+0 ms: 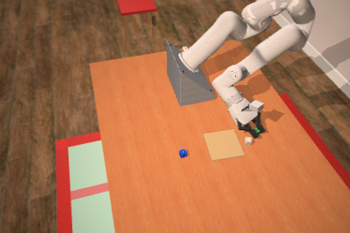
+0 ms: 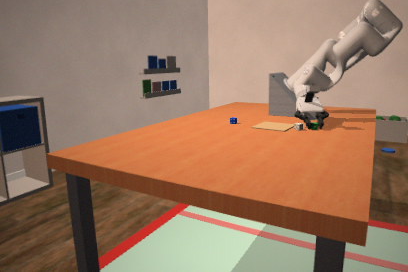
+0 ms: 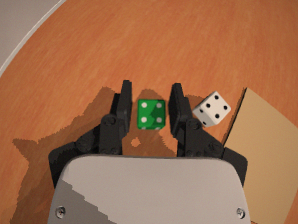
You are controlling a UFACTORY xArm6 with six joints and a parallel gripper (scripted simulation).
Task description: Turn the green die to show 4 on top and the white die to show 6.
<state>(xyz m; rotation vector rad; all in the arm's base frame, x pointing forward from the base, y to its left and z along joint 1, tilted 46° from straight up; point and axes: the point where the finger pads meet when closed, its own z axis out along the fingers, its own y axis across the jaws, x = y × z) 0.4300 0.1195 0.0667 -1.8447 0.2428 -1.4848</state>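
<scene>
Right now the green die is 10 mm below my hand. From my hand the other things lie so: tan mat: 160 mm to the right, 20 mm below, 10 mm behind; then blue die: 340 mm to the right, 30 mm behind, 10 mm below; then white die: 60 mm to the right, 20 mm ahead, 10 mm below.
</scene>
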